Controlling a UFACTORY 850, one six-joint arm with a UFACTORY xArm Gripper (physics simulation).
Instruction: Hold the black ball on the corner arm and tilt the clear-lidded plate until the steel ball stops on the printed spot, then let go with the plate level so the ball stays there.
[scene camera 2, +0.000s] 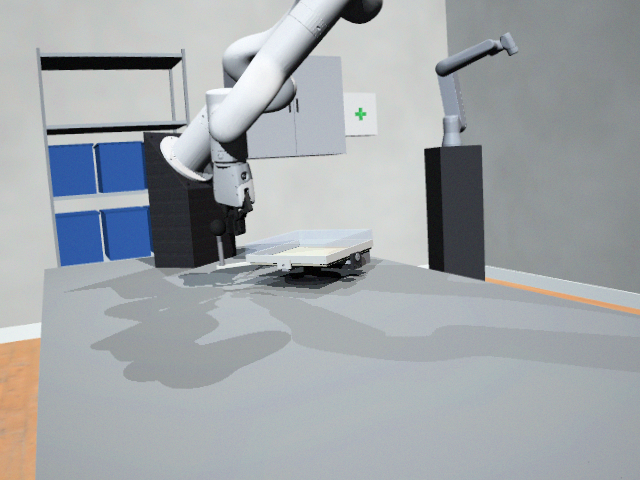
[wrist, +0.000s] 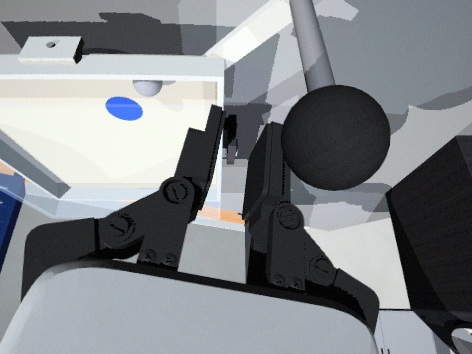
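Observation:
The black ball (scene camera 2: 217, 227) (wrist: 336, 137) tops a grey rod (scene camera 2: 221, 250) (wrist: 314, 50) on the corner arm (scene camera 2: 241, 265) (wrist: 252, 31) of the plate (scene camera 2: 286, 258) (wrist: 150, 66). My gripper (scene camera 2: 237, 230) (wrist: 239, 133) is partly open with nothing between its fingers. In the wrist view the ball is outside the right finger, its edge overlapping it; contact cannot be told. The left finger overlaps the plate's corner. The steel ball (wrist: 148, 88) is by the plate's upper wall, up and right of the blue printed spot (wrist: 124, 108), apart from it. The clear lid covers both. The plate looks nearly level.
The plate stands above the grey table (scene camera 2: 336, 413) on a dark support (scene camera 2: 312, 273). A black pedestal (scene camera 2: 170, 227) (wrist: 437, 215) stands behind the gripper. A shelf with blue bins (scene camera 2: 72, 169) is at the back left. A second arm (scene camera 2: 451, 98) stands on a dark pedestal (scene camera 2: 462, 211) at right.

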